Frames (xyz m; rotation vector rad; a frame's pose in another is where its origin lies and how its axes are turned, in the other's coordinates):
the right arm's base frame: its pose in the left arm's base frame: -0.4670 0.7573 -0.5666 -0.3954 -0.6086 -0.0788
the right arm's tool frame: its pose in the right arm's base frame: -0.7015 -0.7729 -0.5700 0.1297 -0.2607 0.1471
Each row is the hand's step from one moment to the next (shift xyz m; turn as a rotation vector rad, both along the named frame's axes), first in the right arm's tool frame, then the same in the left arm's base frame.
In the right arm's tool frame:
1: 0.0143 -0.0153 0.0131 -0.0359 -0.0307 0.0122
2: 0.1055 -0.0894 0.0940 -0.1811 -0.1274 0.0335
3: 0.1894 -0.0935 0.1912 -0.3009 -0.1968 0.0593
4: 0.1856 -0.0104 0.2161 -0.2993 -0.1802 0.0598
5: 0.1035 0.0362 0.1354 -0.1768 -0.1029 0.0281
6: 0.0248 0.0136 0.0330 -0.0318 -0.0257 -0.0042
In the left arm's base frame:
1: -0.0002 -0.0077 0.0235 -0.0327 -0.0355 -0.0070
2: 0.0004 -0.0355 0.1634 -0.1443 -0.1595 -0.0623
3: -0.0166 0.0041 0.2844 -0.2426 -0.2502 -0.1064
4: -0.0384 0.0867 0.2688 -0.2420 -0.2341 -0.1106
5: -0.0328 0.0911 0.1448 -0.1376 -0.1366 -0.0711
6: -0.0083 0.0266 0.0334 -0.0178 -0.0334 -0.0161

